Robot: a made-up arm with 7 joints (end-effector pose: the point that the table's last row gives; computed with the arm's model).
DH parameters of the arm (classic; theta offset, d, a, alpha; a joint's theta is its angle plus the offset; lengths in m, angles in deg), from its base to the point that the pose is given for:
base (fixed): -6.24 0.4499 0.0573 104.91
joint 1: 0 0.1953 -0.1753 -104.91
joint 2: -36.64 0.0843 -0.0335 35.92
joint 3: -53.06 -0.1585 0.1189 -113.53
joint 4: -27.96 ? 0.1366 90
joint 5: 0 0.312 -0.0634 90
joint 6: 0 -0.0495 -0.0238 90
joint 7: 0 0.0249 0.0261 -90
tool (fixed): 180 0.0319 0 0
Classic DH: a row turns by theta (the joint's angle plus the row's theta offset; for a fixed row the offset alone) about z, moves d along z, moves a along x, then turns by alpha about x.
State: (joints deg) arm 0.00 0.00 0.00 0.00 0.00 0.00 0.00
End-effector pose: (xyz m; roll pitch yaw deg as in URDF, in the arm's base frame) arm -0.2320 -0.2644 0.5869 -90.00 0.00 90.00
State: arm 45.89 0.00 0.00 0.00 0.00 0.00 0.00
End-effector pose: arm -0.2941 -0.1932 0.3465 -134.26 0.01 77.56
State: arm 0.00 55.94 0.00 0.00 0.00 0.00 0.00
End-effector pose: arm -0.1163 -0.3030 0.5869 -90.00 0.00 145.94
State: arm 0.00 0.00 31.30 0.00 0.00 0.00 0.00
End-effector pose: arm -0.2068 -0.2659 0.5985 -100.51 14.95 114.18
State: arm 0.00 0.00 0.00 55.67 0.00 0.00 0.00
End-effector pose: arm -0.2320 -0.4685 0.3994 -89.99 -55.67 89.99
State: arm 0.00 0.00 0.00 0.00 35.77 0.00 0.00
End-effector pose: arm -0.2710 -0.2656 0.5869 -90.00 0.00 125.77
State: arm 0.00 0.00 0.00 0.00 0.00 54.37 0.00
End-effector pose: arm -0.2320 -0.2837 0.5992 -89.99 54.37 90.00
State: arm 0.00 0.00 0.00 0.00 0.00 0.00 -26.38
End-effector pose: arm -0.2171 -0.2758 0.5869 -90.00 0.00 116.38
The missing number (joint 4, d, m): -0.1505
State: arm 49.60 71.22 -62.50 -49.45 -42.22 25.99 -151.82
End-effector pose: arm -0.1504 -0.0515 0.4021 -19.06 -15.06 176.10
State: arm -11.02 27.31 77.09 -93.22 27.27 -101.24 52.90
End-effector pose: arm -0.3378 -0.2558 0.2157 -102.43 22.24 118.97
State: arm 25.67 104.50 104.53 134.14 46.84 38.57 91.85
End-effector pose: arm -0.0825 0.2684 0.3133 -40.14 -22.92 -167.16
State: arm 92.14 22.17 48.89 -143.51 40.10 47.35 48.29
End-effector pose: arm 0.3580 -0.2716 0.1561 -160.06 -61.59 -158.09
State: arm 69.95 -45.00 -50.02 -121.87 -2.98 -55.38 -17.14
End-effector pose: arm 0.2305 -0.0112 0.4683 -88.20 -14.54 22.94
